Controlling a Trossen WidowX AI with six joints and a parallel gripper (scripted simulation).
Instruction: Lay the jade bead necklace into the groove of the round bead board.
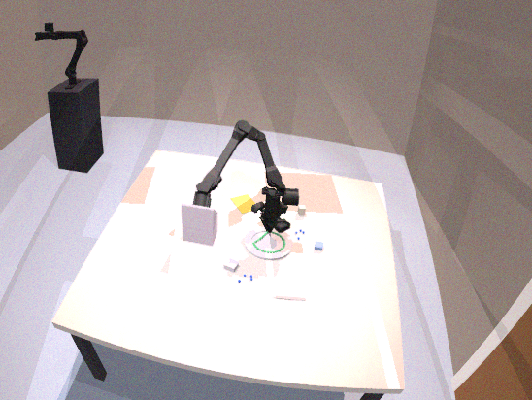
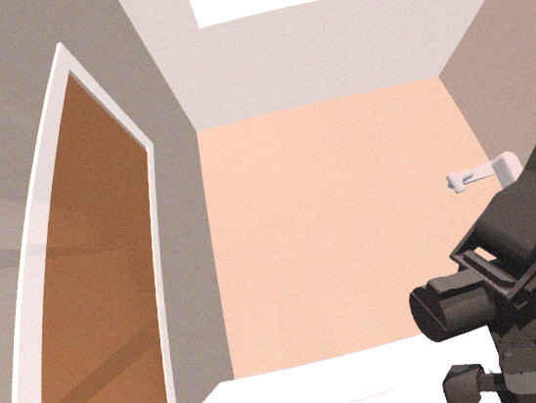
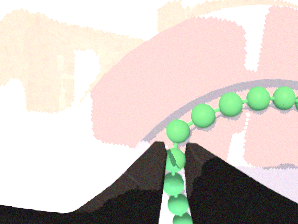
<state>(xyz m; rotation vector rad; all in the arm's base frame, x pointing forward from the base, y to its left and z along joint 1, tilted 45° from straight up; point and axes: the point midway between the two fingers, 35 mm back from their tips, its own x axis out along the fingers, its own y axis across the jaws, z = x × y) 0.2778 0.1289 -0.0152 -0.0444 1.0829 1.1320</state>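
The round white bead board is 1 cm ahead of my gripper tip, 6 cm to the right of it and 1 cm below it. The rest, counted from my gripper tip: yellow sheet 13 cm behind, 19 cm to the left, 1 cm below; blue block 22 cm ahead, 3 cm to the right, 1 cm below; cream block 13 cm ahead, 19 cm to the left.
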